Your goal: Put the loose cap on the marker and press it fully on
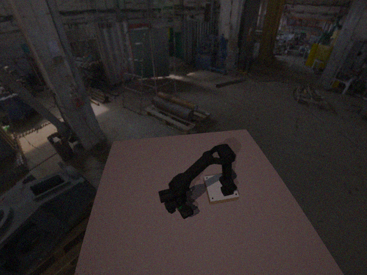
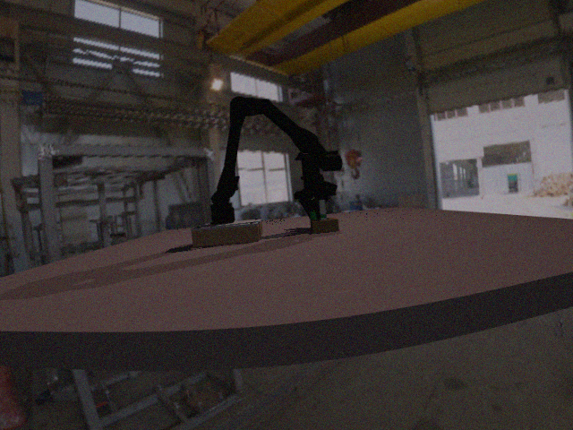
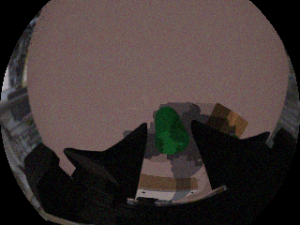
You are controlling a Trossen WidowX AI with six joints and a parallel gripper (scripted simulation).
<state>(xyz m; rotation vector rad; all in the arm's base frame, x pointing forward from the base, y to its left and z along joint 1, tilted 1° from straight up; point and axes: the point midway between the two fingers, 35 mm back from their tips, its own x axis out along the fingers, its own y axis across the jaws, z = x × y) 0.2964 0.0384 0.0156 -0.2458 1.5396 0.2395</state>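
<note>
My gripper tip is 100 mm to the left of the tan holder block and 10 mm above it. From my gripper tip the other things lie so: green cap (right at my gripper tip).
</note>
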